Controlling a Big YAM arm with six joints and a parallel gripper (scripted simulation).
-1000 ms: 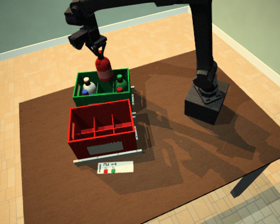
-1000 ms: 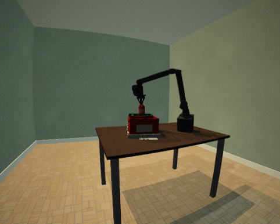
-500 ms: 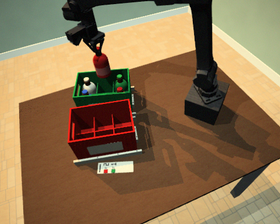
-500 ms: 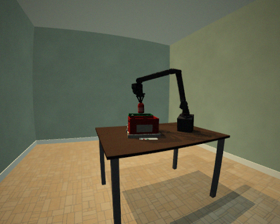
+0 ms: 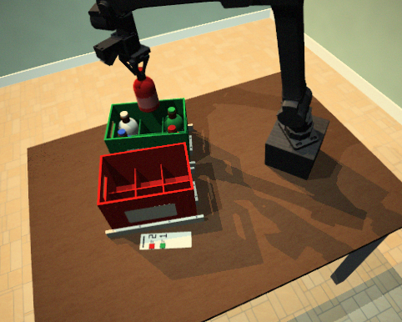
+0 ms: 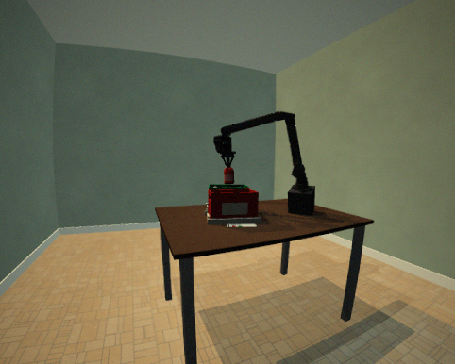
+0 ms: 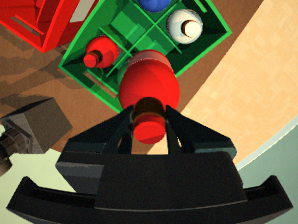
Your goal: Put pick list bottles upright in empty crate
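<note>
My hand is 1 cm past the red bottle and 6 cm above it. The rest, counted from my hand: white bottle (9 cm ahead, 3 cm to the right, 24 cm below); green bottle (8 cm behind, 1 cm to the left, 24 cm below); green crate (1 cm ahead, 4 cm to the left, 24 cm below).
</note>
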